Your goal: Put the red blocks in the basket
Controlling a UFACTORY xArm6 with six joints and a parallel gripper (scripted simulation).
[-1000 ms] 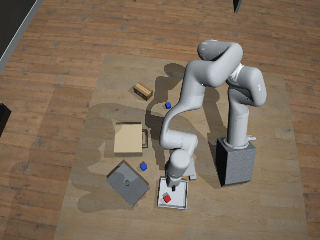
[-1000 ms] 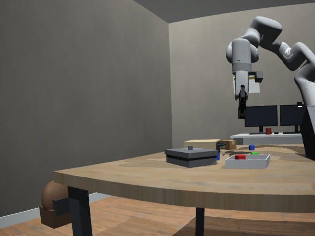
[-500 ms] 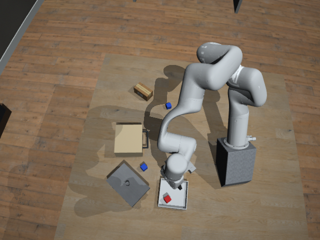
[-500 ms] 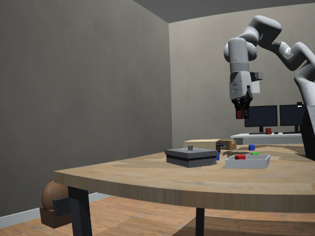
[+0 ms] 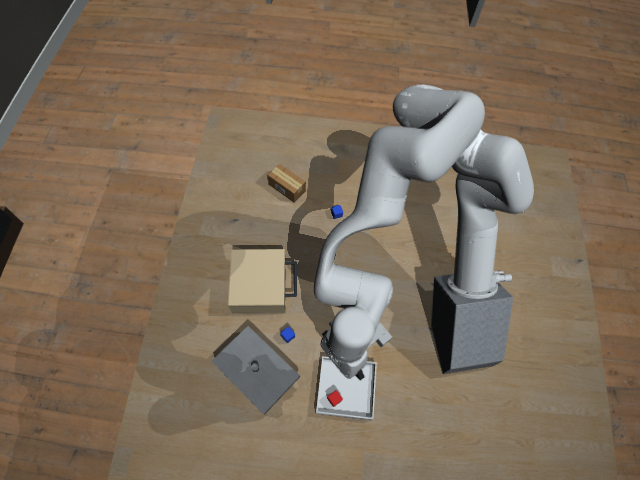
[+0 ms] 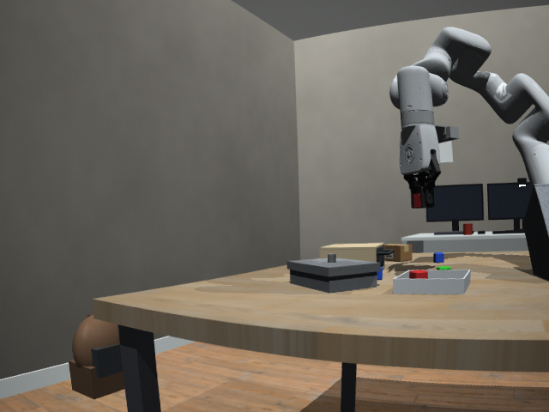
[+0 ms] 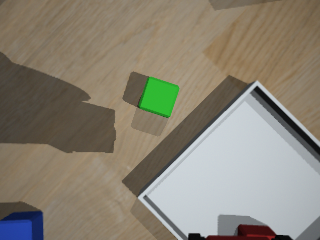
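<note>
My hand is 170 mm above the white basket, 40 mm to the right of it and 30 mm past it. The rest, counted from my hand: grey lid 210 mm ahead, 140 mm below, 10 mm to the right; grey metal box 210 mm ahead, 160 mm below; green block 170 mm below, 80 mm to the right, 40 mm behind.
</note>
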